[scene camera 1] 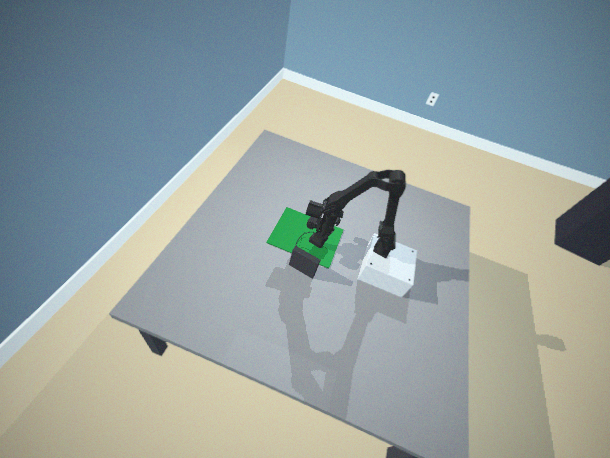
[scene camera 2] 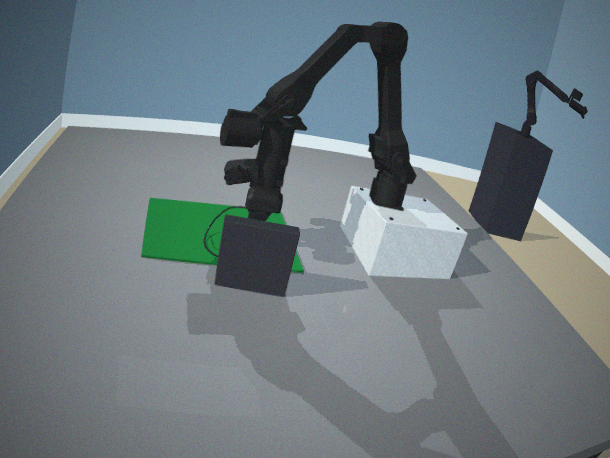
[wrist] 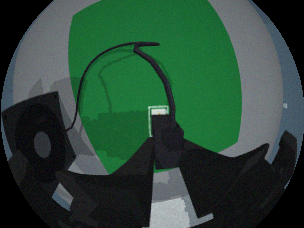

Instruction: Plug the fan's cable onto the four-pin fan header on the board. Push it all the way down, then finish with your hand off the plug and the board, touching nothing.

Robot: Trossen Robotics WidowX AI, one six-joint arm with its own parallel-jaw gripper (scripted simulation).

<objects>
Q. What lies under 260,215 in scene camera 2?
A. My gripper.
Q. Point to a green board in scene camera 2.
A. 174,230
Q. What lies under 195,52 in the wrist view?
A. A green board.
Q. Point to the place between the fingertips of my gripper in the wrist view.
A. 162,141
</objects>
